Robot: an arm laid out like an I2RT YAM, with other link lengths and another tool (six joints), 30 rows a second.
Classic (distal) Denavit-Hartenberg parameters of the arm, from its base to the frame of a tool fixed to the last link. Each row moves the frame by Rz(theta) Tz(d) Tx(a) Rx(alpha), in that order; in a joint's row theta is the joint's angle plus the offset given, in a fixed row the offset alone. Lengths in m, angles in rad.
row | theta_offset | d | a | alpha
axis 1 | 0 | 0.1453 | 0.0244 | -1.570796
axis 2 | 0 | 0 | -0.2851 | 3.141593
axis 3 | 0.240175 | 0 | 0.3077 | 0
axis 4 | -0.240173 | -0.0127 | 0.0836 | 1.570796
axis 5 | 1.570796 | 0.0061 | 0 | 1.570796
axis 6 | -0.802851 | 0.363 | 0.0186 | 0.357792
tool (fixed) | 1.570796 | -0.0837 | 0 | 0
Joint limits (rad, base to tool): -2.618..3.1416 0..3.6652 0..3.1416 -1.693..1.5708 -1.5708..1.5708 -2.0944..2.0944
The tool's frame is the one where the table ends.
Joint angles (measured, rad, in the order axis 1, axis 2, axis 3, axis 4, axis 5, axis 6), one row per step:
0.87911, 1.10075, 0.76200, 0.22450, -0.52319, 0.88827
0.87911, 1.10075, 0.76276, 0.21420, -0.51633, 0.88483
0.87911, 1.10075, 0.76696, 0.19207, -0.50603, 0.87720
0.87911, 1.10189, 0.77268, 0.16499, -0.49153, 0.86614
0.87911, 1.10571, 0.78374, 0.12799, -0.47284, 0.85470
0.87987, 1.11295, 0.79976, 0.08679, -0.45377, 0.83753
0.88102, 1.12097, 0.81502, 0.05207, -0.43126, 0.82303
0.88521, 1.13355, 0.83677, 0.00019, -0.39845, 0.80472
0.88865, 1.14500, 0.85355, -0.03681, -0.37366, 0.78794
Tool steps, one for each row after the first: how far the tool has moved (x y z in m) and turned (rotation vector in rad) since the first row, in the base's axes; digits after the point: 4 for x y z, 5 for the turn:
0.0016, -0.0010, -0.0030, -0.00844, 0.00208, -0.00646
0.0038, -0.0028, -0.0077, -0.02445, 0.00500, -0.01579
0.0071, -0.0051, -0.0137, -0.04522, 0.00687, -0.02867
0.0115, -0.0079, -0.0211, -0.07256, 0.01221, -0.04523
0.0159, -0.0105, -0.0284, -0.10367, 0.01317, -0.06006
0.0212, -0.0130, -0.0346, -0.13146, 0.01285, -0.07786
0.0272, -0.0169, -0.0449, -0.17462, 0.01574, -0.10077
0.0317, -0.0198, -0.0527, -0.20824, 0.01404, -0.11654

